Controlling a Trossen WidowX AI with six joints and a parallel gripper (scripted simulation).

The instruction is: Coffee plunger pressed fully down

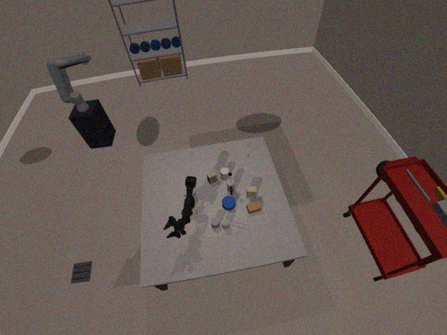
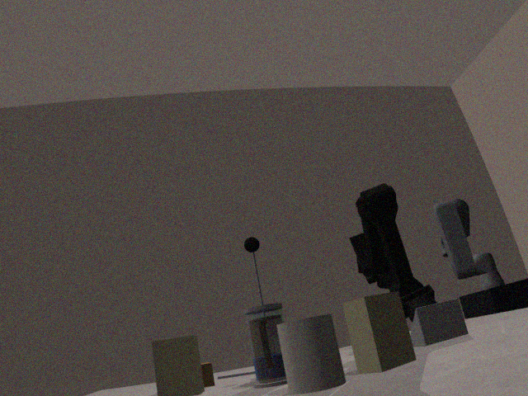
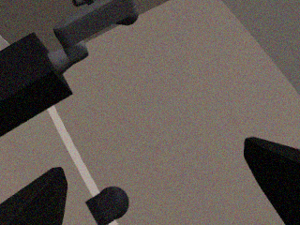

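Now: gripper tip 52 cm short of the coffee press, 44 cm to the right of it and 14 cm above it. From my gripper tip the other things lie so: white cylinder (49 cm ahead, 62 cm to the left, 22 cm below); then orange block (70 cm ahead, 24 cm to the left, 24 cm below).
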